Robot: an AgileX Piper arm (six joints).
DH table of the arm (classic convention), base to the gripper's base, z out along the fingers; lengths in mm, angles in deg. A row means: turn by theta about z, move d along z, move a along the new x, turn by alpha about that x. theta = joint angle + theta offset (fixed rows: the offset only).
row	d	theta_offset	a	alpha
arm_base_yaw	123	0	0	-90
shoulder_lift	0	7.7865	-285.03	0
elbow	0	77.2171	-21.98	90
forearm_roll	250.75	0	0	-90
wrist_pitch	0	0	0	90
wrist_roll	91	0	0	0
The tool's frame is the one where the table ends.
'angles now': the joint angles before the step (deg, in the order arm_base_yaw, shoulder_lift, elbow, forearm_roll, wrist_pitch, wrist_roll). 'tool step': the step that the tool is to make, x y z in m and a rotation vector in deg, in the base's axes. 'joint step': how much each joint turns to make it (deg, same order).
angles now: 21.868, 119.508, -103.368, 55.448, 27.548, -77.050
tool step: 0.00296, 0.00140, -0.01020, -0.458, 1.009, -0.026
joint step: 0.035, 1.178, -0.001, 0.000, -0.098, -0.040
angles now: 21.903, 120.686, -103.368, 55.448, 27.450, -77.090
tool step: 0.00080, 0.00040, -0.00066, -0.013, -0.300, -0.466
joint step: 0.102, 0.127, -0.001, -0.002, -0.705, 0.003
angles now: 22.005, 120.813, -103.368, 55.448, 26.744, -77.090
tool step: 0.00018, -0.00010, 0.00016, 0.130, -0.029, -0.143
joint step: -0.007, -0.002, 0.003, 0.140, -0.134, -0.004
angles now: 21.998, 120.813, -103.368, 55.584, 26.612, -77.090
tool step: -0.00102, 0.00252, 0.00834, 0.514, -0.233, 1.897
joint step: 0.000, 0.000, -1.736, 0.000, 2.348, 0.000
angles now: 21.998, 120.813, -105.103, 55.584, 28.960, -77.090
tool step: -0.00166, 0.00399, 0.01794, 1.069, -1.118, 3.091
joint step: 0.000, 0.000, -3.588, 0.086, 3.808, 0.001
